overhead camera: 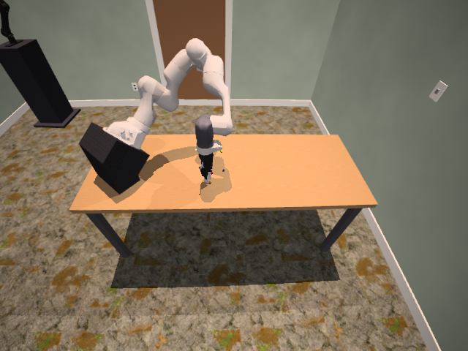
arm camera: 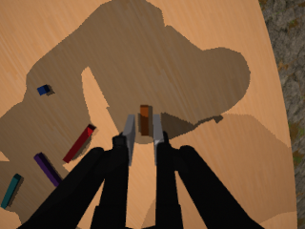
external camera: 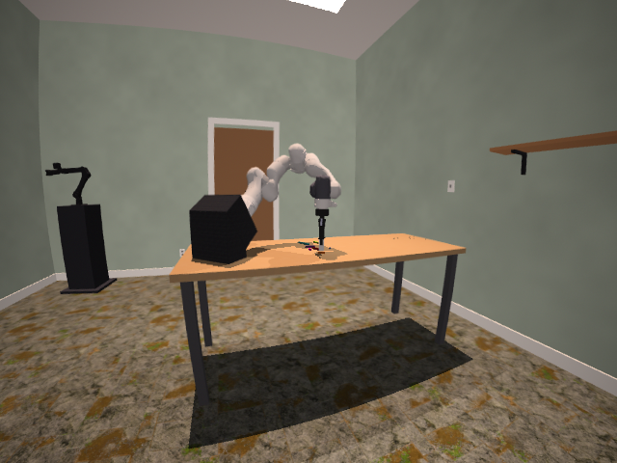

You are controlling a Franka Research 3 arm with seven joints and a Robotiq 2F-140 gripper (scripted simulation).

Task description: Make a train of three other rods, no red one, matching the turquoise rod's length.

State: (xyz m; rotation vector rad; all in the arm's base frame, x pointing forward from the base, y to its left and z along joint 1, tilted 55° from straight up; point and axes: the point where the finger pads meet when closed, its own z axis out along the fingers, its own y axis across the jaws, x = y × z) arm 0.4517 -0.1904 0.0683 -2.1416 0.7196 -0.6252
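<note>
Right now the orange rod is 50 mm below my hand. The rest, counted from my hand: blue rod (100 mm to the left, 90 mm ahead, 50 mm below); magenta rod (100 mm to the left, 50 mm below, 40 mm behind); red rod (100 mm to the left, 50 mm below).
</note>
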